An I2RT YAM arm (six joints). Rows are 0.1 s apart.
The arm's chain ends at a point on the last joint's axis. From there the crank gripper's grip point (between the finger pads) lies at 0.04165 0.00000 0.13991 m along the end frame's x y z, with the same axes.
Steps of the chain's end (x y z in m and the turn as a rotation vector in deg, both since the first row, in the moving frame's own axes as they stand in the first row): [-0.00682 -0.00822 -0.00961 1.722 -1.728 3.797]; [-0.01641 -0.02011 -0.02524 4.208 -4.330 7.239]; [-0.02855 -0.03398 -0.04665 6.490 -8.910 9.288]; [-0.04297 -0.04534 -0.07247 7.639 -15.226 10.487]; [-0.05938 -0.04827 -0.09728 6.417 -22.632 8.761]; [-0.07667 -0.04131 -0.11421 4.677 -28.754 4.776]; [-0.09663 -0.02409 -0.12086 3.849 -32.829 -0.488]
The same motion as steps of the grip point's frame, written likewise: [-0.01101 -0.00982 -0.00844 1.722 -1.728 3.797]; [-0.02674 -0.02588 -0.02269 4.208 -4.330 7.239]; [-0.04985 -0.04510 -0.04244 6.490 -8.910 9.288]; [-0.07986 -0.06025 -0.06724 7.639 -15.226 10.487]; [-0.11539 -0.06234 -0.09260 6.417 -22.632 8.761]; [-0.14862 -0.05261 -0.11177 4.677 -28.754 4.776]; [-0.17911 -0.03376 -0.12095 3.849 -32.829 -0.488]
